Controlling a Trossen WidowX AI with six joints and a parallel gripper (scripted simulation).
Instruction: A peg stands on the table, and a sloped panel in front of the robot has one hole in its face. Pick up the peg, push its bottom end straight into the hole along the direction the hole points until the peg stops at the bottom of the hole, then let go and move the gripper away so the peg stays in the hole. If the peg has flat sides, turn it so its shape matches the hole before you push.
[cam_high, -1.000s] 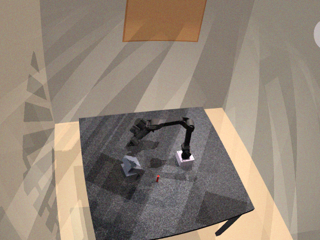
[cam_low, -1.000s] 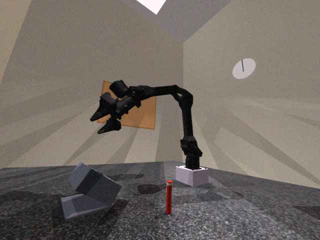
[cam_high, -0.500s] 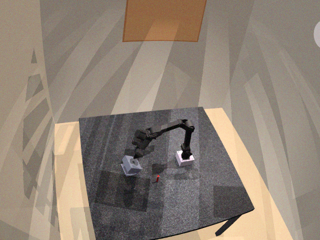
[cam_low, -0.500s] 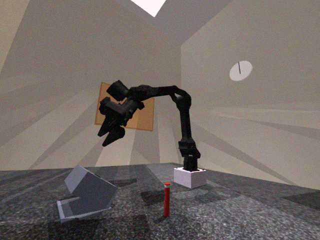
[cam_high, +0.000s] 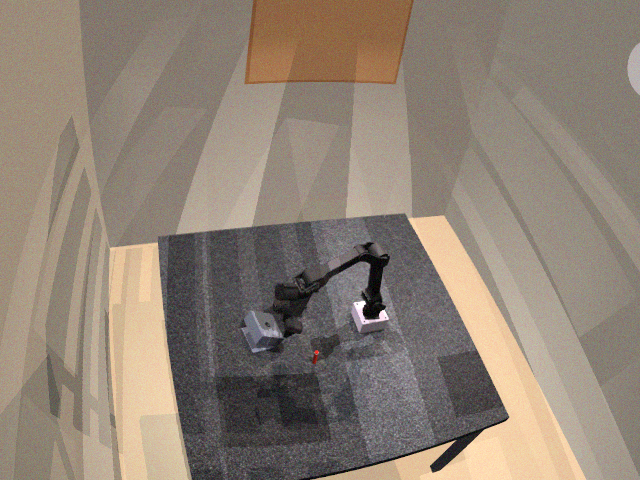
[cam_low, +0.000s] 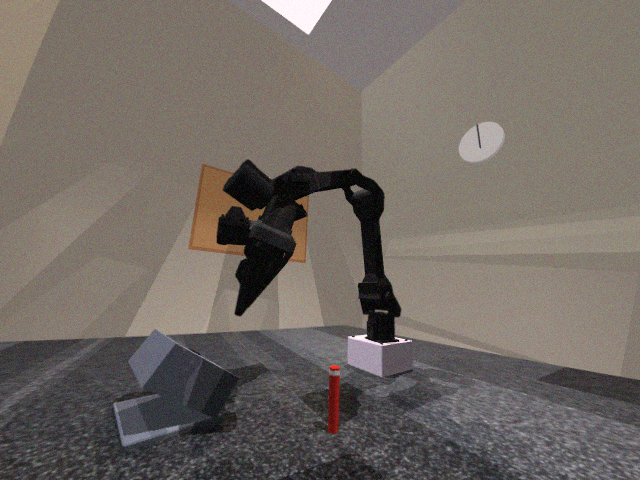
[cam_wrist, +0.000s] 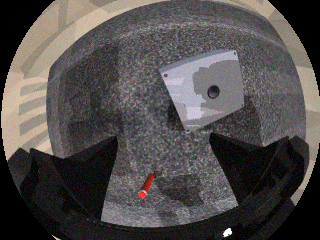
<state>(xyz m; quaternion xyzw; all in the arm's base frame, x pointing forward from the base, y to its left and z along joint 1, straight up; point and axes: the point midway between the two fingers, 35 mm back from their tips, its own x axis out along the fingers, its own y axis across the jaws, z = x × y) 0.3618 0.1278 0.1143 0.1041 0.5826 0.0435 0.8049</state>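
My gripper tip is 12 cm past the red round peg, 6 cm to the right of it and 9 cm above it. From my gripper tip the other things lie so: grey sloped panel: 7 cm ahead, 7 cm to the right, 9 cm below.
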